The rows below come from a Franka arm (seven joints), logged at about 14 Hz.
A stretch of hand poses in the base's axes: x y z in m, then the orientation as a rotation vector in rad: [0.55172 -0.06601 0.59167 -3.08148 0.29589 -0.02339]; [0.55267 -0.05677 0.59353 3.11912 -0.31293 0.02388]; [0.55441 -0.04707 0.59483 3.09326 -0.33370 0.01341]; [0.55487 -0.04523 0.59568 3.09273 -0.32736 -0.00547]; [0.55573 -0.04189 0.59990 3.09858 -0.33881 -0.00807]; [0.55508 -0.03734 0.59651 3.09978 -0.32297 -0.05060]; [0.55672 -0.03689 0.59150 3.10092 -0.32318 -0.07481]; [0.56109 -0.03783 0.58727 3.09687 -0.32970 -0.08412]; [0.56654 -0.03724 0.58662 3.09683 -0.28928 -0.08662]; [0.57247 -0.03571 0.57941 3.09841 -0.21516 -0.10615]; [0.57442 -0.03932 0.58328 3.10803 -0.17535 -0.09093]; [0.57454 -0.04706 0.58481 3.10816 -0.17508 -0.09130]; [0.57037 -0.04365 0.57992 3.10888 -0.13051 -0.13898]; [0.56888 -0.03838 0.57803 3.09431 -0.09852 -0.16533]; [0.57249 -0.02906 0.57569 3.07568 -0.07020 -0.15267]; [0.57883 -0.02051 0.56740 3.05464 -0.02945 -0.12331]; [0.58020 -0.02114 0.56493 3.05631 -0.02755 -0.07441]
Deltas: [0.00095 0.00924 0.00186 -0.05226 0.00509 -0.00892]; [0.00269 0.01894 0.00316 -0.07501 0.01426 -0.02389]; [0.00315 0.02078 0.00401 -0.07511 0.02637 -0.01961]; [0.00401 0.02412 0.00823 -0.06787 0.02750 -0.02643]; [0.00336 0.02867 0.00484 -0.06545 0.05445 -0.01561]; [0.00500 0.02912 -0.00017 -0.06232 0.06973 -0.01530]; [0.00937 0.02818 -0.00440 -0.06480 0.07613 -0.01962]; [0.01482 0.02877 -0.00505 -0.06886 0.07760 0.00622]; [0.02075 0.03030 -0.01226 -0.07192 0.08951 0.05408]; [0.02270 0.02669 -0.00839 -0.06653 0.07843 0.07984]; [0.02282 0.01895 -0.00686 -0.06638 0.07864 0.08003]; [0.01865 0.02236 -0.01175 -0.06341 0.10849 0.10932]; [0.01716 0.02763 -0.01364 -0.07630 0.12680 0.12981]; [0.02077 0.03695 -0.01598 -0.09715 0.12081 0.14749]; [0.02711 0.04550 -0.02427 -0.12209 0.10402 0.17323]; [0.02848 0.04487 -0.02674 -0.12509 0.07210 0.17380]
